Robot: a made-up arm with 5 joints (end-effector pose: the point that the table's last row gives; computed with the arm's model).
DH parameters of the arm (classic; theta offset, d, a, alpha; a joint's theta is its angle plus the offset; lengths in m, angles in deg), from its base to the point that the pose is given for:
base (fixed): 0 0.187 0 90
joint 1: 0 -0.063 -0.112 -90
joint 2: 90 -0.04 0.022 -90
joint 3: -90 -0.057 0.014 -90
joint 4: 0 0.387 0.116 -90
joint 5: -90 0.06 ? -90
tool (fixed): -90 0.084 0 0
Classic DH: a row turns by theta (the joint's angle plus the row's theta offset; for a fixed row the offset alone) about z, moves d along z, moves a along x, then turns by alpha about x.
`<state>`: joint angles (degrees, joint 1 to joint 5).
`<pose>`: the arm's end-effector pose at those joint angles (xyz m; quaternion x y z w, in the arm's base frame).
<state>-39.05 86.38 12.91 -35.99 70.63</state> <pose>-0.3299 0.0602 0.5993 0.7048 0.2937 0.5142 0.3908</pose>
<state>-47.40 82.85 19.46 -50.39 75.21</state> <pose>-0.3198 0.0364 0.5963 0.7723 0.2161 0.4953 0.3340</pose>
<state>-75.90 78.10 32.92 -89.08 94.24</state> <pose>-0.2413 -0.0100 0.5875 0.9152 0.0389 0.3948 0.0716</pose>
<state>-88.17 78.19 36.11 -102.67 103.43</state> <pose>-0.1944 -0.0134 0.5859 -0.9391 0.0343 -0.3386 0.0481</pose>
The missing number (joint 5, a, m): 0.089
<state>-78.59 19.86 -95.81 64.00 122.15</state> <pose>0.2401 0.1084 0.1331 -0.4370 -0.3415 0.5728 0.6036</pose>
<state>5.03 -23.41 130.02 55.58 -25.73</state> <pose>0.0231 -0.2645 -0.2712 -0.7707 0.4505 -0.4324 0.1272</pose>
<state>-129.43 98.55 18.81 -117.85 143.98</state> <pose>0.1590 -0.0378 0.5481 -0.8316 0.3275 0.0452 0.4463</pose>
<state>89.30 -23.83 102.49 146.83 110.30</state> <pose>0.2746 -0.1563 0.0841 -0.6473 0.2536 0.7077 0.1257</pose>
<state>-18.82 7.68 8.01 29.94 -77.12</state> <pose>-0.0725 0.5857 0.1243 -0.6256 0.2807 0.3002 0.6631</pose>
